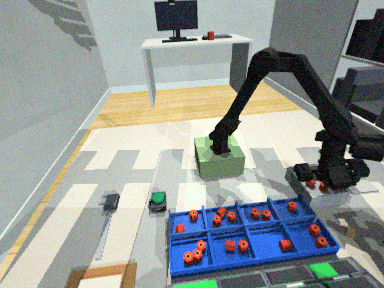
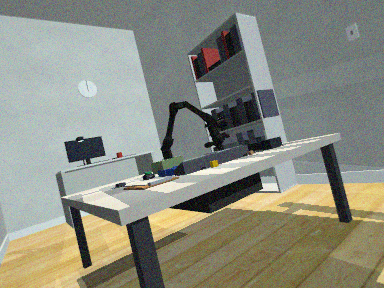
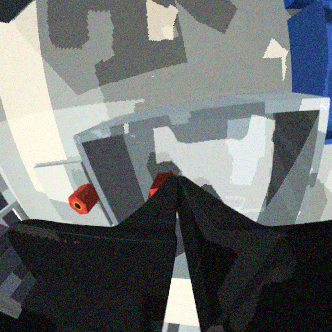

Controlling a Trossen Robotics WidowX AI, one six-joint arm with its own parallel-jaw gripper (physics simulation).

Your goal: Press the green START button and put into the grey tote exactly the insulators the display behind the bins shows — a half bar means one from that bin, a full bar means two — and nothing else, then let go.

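Frame: origin at the arm's base, x left, y back, z up, level; metres.
Where they show: gripper, fingertip midpoint: (image 1: 326, 187) (image 3: 175, 181); arm's base, link origin: (image 1: 220, 149) (image 2: 168, 158).
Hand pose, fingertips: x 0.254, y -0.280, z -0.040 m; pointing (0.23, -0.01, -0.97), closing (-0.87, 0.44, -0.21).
Each offset is from my fingertips to the top centre of the thing. "spot": to the spot under its first point.
The grey tote @[dy +0.035, dx -0.006, dz +0.010 m] (image 1: 320, 201) (image 3: 190, 112) stands right of the arm's base. My gripper (image 1: 336, 181) (image 3: 175, 181) is shut and empty, its fingertips together over the tote. One red insulator @[dy +0.021, dx +0.022, dz -0.014 m] (image 3: 161, 183) shows inside the tote, partly hidden by a finger. Another red insulator @[dy +0.008, dx +0.116, dz -0.012 m] (image 3: 84, 198) lies outside, beside the tote's left wall. The blue bins (image 1: 255, 260) (image 3: 310, 55) hold red insulators in all compartments. The green START button @[dy +0.163, dx -0.533, dz -0.003 m] (image 1: 158, 198) (image 2: 148, 175) stands left of the bins. The display shows a green bar @[dy -0.202, dx -0.187, dz +0.003 m] (image 1: 322, 270) at right and another green bar @[spot: dy -0.127, dx -0.500, dz +0.000 m] (image 1: 195, 284) at left, partly cut off.
The arm stands on a green block (image 1: 220, 164) (image 2: 168, 164). A caliper-like tool @[spot: dy +0.210, dx -0.687, dz -0.025 m] (image 1: 111, 202) and a brown-edged board @[spot: dy -0.039, dx -0.645, dz -0.038 m] (image 1: 129, 275) lie at the left. A small tan block @[dy -0.135, dx -0.043, dz -0.024 m] (image 1: 350, 231) lies right of the bins. A yellow block @[dy -0.276, dx -0.464, dz -0.016 m] (image 2: 214, 163) sits near the table edge.
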